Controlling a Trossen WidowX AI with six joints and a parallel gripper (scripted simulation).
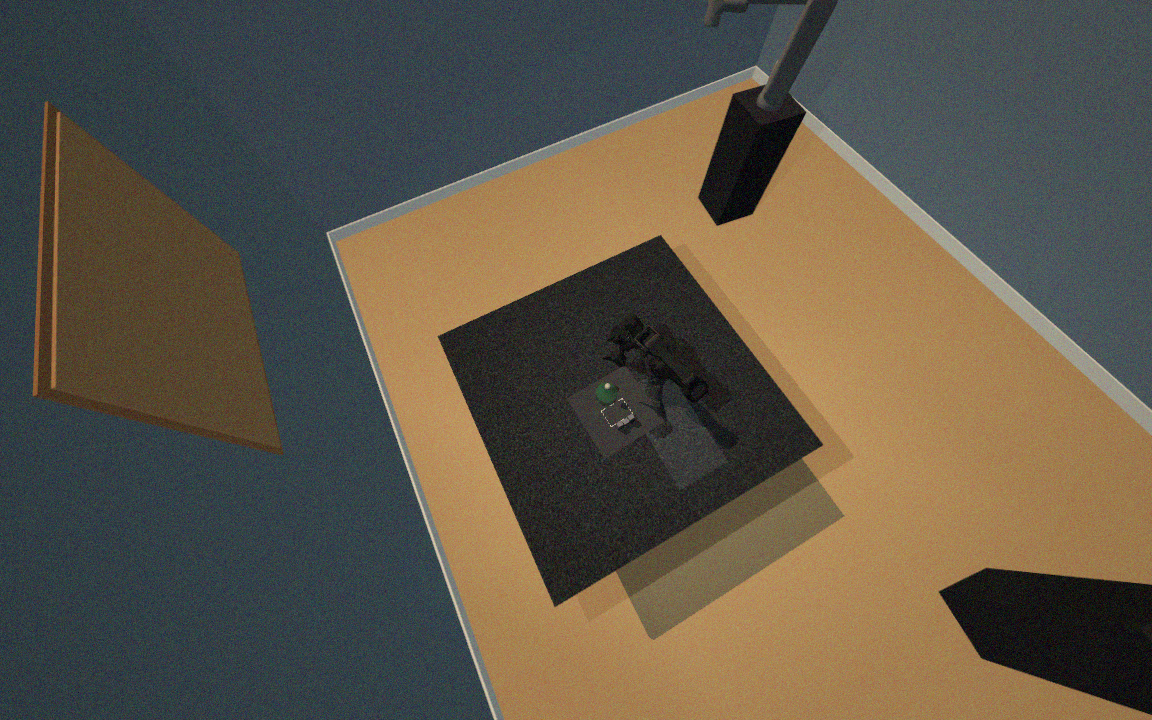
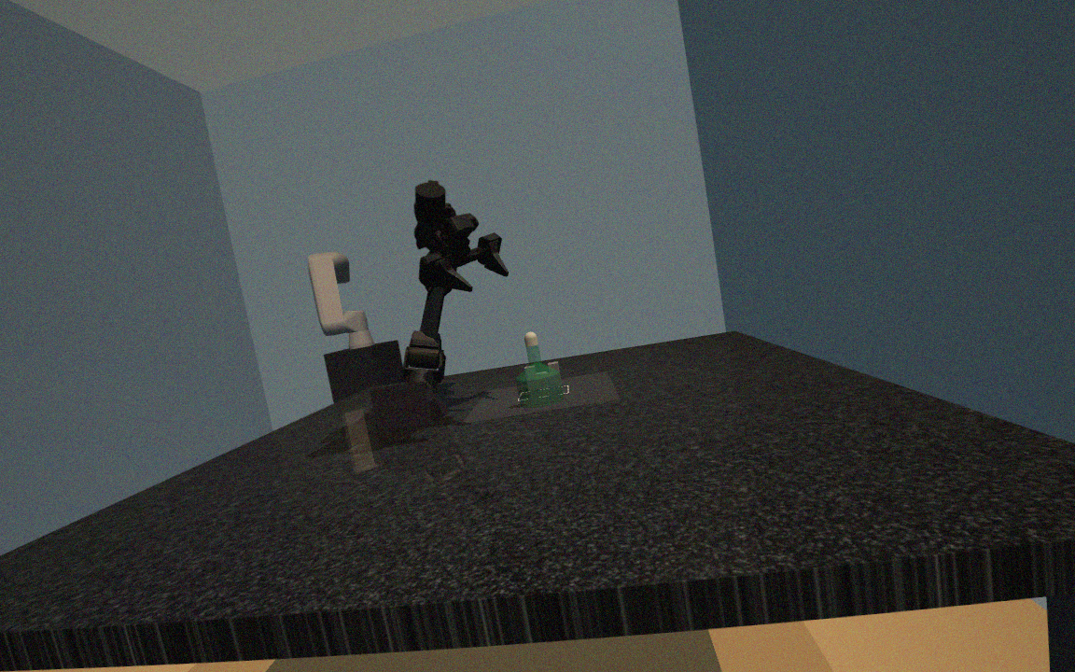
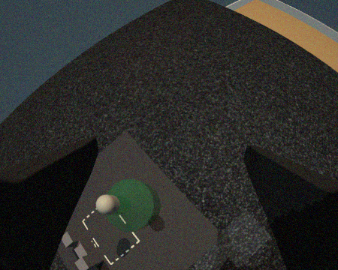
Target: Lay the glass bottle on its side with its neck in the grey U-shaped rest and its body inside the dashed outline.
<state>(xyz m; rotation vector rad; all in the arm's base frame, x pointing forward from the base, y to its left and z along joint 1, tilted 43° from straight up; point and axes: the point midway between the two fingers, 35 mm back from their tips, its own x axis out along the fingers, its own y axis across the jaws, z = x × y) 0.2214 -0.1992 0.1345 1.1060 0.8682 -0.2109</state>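
The green glass bottle is 30 mm ahead of my gripper tip, 110 mm to the left of it and 180 mm below it. Also, from my gripper tip: grey mat: 20 mm ahead, 180 mm to the left, 270 mm below.
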